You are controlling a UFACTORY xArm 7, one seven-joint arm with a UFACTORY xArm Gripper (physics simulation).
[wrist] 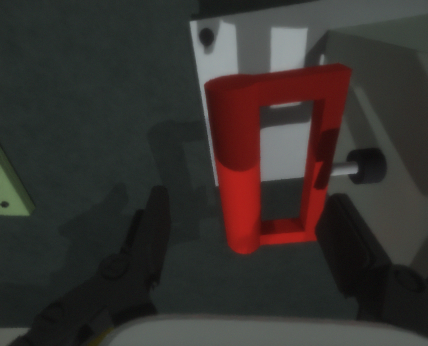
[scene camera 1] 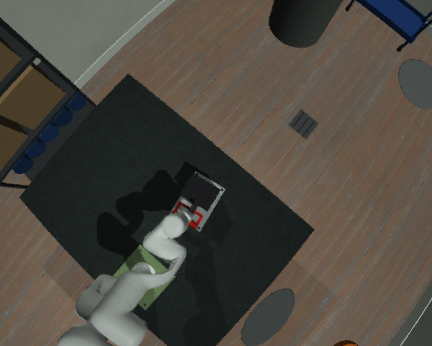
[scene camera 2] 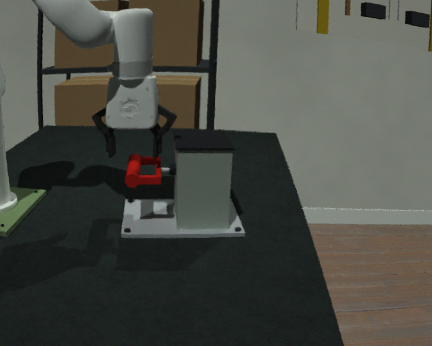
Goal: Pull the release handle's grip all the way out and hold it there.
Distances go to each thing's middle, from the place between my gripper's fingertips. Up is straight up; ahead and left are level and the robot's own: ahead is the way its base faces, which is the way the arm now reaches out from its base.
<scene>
I see my gripper 90 mm short of the base plate [scene camera 2: 143,218] and 130 mm above it.
</scene>
